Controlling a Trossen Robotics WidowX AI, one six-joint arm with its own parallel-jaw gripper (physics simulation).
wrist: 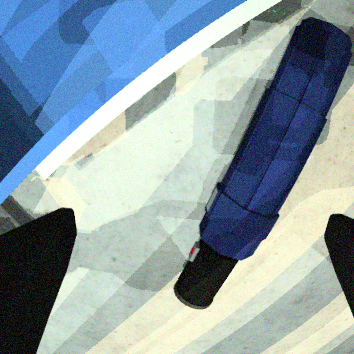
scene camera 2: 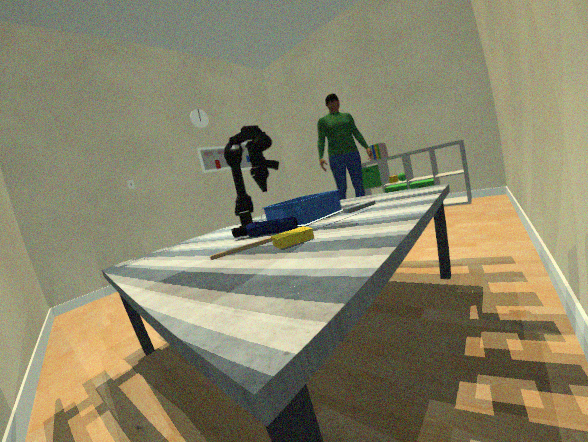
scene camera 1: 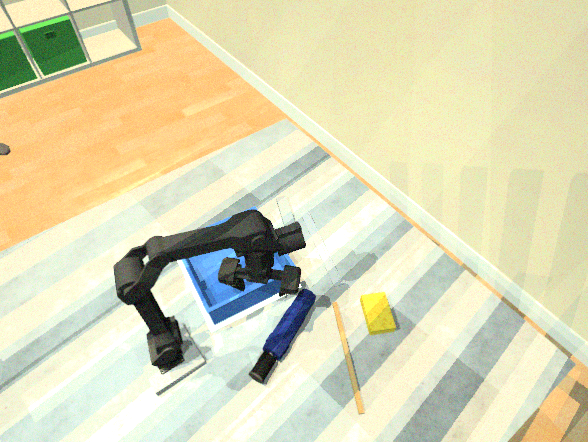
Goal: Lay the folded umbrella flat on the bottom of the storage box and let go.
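Observation:
The folded umbrella, dark blue with a black handle, lies on the table beside the storage box. The blue, open-topped storage box has a white strip along its near lower edge; the arm hides part of its inside in scene camera 1. My gripper is open and empty, raised above the table and box. In the wrist view the umbrella's handle end shows between the two fingers, and its far end points to the upper right.
A yellow block and a thin wooden stick lie on the umbrella's other side from the box. A flat grey bar lies beyond the box. A person in green stands behind the table.

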